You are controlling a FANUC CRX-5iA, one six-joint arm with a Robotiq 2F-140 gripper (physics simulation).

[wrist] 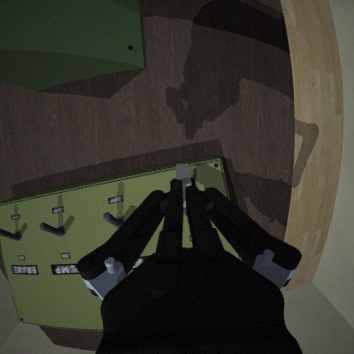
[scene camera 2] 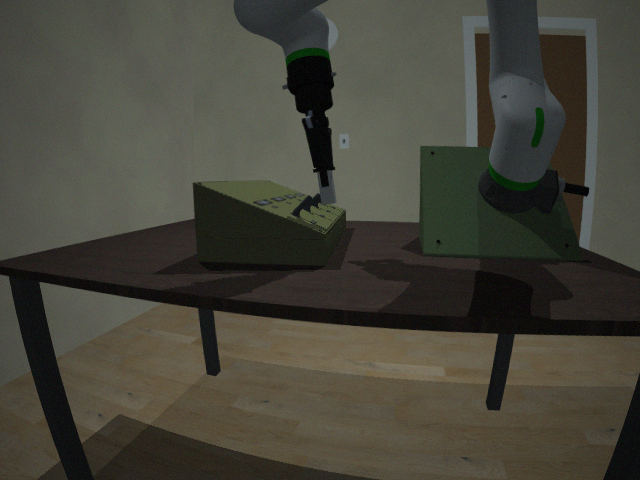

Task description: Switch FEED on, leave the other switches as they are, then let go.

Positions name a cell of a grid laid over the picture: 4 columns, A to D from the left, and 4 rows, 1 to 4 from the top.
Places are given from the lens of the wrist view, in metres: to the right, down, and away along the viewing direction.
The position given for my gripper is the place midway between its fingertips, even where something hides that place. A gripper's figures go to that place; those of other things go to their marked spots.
my gripper (wrist: C2): 0.01, 0.00, 0.23
sloped switch panel (wrist: A4): -0.25, 0.23, 0.25
